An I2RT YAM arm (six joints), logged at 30 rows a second.
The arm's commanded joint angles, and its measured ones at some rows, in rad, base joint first. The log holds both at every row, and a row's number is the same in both.
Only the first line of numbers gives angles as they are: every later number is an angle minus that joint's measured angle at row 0.
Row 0, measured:
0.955 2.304 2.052 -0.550 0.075 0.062
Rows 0 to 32, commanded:
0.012 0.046 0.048 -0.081 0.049 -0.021
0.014 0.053 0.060 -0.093 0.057 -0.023
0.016 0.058 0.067 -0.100 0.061 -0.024
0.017 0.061 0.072 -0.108 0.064 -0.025
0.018 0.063 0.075 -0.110 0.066 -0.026
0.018 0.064 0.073 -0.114 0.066 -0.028
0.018 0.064 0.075 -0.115 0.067 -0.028
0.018 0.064 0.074 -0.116 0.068 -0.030
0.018 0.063 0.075 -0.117 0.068 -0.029
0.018 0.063 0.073 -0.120 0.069 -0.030
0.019 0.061 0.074 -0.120 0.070 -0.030
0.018 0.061 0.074 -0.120 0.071 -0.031
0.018 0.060 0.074 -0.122 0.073 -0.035
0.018 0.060 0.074 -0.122 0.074 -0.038
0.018 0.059 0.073 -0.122 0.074 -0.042
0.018 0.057 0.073 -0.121 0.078 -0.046
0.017 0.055 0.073 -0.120 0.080 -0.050
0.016 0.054 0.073 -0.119 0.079 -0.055
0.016 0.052 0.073 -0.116 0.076 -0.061
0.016 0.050 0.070 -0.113 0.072 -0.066
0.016 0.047 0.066 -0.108 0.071 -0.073
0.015 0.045 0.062 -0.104 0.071 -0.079
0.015 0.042 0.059 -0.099 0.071 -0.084
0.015 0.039 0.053 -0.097 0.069 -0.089
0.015 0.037 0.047 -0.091 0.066 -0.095
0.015 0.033 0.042 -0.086 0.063 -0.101
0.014 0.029 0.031 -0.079 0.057 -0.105
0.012 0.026 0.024 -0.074 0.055 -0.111
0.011 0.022 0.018 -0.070 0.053 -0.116
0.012 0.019 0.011 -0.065 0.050 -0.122
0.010 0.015 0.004 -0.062 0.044 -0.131
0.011 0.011 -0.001 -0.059 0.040 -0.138
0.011 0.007 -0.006 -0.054 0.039 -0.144
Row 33, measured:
0.017 0.022 0.033 -0.015 0.056 -0.106
